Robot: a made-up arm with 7 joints. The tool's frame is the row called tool. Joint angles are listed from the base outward. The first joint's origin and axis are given. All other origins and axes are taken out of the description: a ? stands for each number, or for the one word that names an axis. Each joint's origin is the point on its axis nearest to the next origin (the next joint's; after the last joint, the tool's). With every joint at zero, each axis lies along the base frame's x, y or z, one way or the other. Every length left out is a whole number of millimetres.
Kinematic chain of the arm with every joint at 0, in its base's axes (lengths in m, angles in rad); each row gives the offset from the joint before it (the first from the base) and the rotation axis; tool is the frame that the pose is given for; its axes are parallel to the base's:
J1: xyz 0.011 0 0.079 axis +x
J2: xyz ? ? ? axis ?
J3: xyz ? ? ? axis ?
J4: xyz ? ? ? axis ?
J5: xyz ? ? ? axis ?
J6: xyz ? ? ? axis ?
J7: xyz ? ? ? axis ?
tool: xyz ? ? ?
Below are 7 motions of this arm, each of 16 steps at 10 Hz.
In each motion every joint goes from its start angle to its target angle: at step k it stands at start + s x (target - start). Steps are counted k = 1, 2, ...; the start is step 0. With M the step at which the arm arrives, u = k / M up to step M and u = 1 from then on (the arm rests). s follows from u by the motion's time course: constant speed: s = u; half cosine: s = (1 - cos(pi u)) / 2; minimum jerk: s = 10 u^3 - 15 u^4 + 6 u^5.
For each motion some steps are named. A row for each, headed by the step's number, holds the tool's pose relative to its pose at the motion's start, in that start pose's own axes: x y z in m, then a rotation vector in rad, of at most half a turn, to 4 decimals.
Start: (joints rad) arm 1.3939 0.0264 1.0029 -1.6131 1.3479 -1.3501 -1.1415
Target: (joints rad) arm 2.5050 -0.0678 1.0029 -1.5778 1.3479 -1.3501 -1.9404
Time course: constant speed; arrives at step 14
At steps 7, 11, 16:
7: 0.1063 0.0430 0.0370 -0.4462 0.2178 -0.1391
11: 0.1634 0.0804 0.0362 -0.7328 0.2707 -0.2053
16: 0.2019 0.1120 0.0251 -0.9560 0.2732 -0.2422

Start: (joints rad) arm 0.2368 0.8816 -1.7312 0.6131 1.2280 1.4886 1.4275
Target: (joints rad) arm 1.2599 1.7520 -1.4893 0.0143 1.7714 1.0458 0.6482
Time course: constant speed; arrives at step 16
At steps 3, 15, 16:
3: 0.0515 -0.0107 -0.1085 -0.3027 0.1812 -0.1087
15: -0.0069 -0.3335 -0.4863 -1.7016 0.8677 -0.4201
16: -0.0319 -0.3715 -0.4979 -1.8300 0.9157 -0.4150

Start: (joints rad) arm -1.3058 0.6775 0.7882 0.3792 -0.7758 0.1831 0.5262
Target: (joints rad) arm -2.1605 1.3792 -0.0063 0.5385 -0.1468 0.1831 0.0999
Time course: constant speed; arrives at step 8
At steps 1, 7, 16:
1: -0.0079 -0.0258 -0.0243 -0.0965 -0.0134 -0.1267
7: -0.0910 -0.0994 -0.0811 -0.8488 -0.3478 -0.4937
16: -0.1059 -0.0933 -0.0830 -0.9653 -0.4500 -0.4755

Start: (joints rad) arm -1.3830 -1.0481 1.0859 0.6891 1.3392 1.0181 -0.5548
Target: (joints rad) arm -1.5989 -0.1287 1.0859 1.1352 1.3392 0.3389 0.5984
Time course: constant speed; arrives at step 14
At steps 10, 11, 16:
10: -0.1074 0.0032 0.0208 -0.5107 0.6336 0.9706
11: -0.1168 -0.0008 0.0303 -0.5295 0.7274 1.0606
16: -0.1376 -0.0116 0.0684 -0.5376 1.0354 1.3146

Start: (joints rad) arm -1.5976 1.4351 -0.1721 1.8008 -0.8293 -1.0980 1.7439
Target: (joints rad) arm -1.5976 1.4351 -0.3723 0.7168 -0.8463 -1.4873 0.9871
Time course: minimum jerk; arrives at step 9
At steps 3, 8, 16:
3: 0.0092 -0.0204 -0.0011 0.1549 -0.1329 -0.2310
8: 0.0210 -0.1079 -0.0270 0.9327 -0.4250 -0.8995
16: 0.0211 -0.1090 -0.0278 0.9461 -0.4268 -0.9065

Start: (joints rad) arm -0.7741 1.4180 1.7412 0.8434 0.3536 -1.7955 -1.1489
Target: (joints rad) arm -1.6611 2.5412 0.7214 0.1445 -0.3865 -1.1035 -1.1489
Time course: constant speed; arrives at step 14
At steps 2, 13, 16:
2: -0.0560 -0.0079 -0.0117 -0.0501 -0.0064 0.2471
13: -0.0247 -0.0492 -0.2355 -0.7881 -0.1143 0.4263
16: 0.0093 -0.0462 -0.2481 -0.8367 -0.0851 0.3287

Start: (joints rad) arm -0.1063 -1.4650 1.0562 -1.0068 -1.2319 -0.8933 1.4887
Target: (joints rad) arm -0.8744 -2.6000 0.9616 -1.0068 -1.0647 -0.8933 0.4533
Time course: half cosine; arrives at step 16
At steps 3, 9, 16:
3: 0.0145 0.0045 -0.0055 0.0779 -0.0592 -0.0387
9: 0.0869 0.0650 0.0295 0.5797 -0.3153 -0.2036
16: 0.0864 0.1325 0.1220 0.9505 -0.3859 -0.2195

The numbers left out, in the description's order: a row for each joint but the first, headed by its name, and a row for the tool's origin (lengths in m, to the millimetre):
J2: xyz 0 0.179 -0.078, axis -y
J3: xyz 0.001 0 -0.252, axis +z
J4: xyz -0.057 0.034 0, axis +z
J5: xyz 0.007 -0.05 0, axis -y
J6: xyz 0.108 0 0.017, axis +x
J7: xyz 0 0.034 0.071, axis +z
tool: xyz 0.059 0.102 0

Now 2 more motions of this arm.
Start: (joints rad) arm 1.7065 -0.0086 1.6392 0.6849 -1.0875 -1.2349 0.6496
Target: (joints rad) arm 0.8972 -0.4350 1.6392 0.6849 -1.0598 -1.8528 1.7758
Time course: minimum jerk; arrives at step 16
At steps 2, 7, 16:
2: 0.0003 0.0055 0.0034 -0.0088 -0.0060 0.0262
7: -0.0172 0.1137 0.0742 -0.2289 -0.1208 0.5919
16: -0.1038 0.2103 0.1786 -0.6569 -0.2047 1.3770

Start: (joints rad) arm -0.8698 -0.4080 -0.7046 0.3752 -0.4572 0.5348 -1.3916
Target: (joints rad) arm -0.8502 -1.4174 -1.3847 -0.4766 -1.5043 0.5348 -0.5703
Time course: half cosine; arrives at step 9
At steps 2, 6, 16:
2: 0.0581 -0.0371 -0.0298 -0.0943 0.0711 -0.1747
6: 0.1827 -0.4182 -0.1018 -0.1231 0.5135 -1.0736
16: 0.1341 -0.5581 -0.0810 0.1531 0.5880 -1.3356

